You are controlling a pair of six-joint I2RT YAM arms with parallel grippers.
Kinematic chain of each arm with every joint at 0, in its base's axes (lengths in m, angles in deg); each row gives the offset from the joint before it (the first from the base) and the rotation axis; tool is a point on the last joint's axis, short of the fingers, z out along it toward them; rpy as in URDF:
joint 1: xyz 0 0 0.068 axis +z
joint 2: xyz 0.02 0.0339 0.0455 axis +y
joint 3: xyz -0.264 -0.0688 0 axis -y
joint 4: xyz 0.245 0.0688 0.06 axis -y
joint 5: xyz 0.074 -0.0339 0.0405 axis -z
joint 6: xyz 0.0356 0 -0.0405 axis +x
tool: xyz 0 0 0 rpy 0 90 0
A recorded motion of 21 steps. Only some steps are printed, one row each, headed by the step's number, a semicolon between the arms.
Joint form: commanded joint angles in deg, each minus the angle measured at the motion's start. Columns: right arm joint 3, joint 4, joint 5, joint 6, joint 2, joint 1; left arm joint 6, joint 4, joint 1, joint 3, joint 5, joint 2.
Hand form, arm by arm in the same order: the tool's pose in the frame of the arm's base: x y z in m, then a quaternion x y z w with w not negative. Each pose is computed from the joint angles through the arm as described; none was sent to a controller.
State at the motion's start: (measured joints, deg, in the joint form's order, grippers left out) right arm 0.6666 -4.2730 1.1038 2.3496 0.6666 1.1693; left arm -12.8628 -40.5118 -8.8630 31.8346 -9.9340 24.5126
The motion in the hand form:
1: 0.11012 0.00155 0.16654 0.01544 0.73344 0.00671 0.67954; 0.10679 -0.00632 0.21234 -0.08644 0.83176 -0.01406 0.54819
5: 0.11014 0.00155 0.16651 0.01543 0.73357 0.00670 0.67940; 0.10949 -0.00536 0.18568 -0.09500 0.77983 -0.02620 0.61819
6: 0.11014 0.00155 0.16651 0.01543 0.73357 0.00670 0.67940; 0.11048 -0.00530 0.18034 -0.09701 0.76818 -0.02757 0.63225
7: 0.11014 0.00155 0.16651 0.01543 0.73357 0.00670 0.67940; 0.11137 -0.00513 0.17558 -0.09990 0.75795 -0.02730 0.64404
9: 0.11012 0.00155 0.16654 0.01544 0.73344 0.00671 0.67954; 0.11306 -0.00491 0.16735 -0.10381 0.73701 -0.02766 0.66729
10: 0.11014 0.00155 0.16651 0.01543 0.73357 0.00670 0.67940; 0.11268 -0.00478 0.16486 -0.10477 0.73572 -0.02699 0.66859
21: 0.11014 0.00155 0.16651 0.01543 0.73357 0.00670 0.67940; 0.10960 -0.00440 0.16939 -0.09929 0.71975 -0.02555 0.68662
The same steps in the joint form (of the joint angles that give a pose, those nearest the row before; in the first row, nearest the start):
1: -0.35 -0.24 1.02 -0.41 -0.48 0.32; 0.92 13.64 2.06 -13.40 -0.39 -9.05
5: -0.35 -0.24 1.02 -0.42 -0.46 0.32; 0.96 26.60 2.71 -23.52 -0.44 -16.33
6: -0.35 -0.24 1.02 -0.42 -0.46 0.32; 0.98 29.55 2.71 -25.59 -0.70 -17.55
7: -0.35 -0.24 1.02 -0.42 -0.46 0.32; 1.01 32.15 2.71 -27.41 -1.14 -18.54
9: -0.35 -0.24 1.02 -0.41 -0.48 0.32; 1.18 37.42 2.71 -30.78 -1.79 -20.21
10: -0.35 -0.24 1.02 -0.42 -0.46 0.32; 1.18 37.42 2.71 -31.39 -1.95 -21.02
21: -0.35 -0.24 1.02 -0.42 -0.46 0.32; 2.21 37.03 2.75 -31.36 -1.88 -24.26

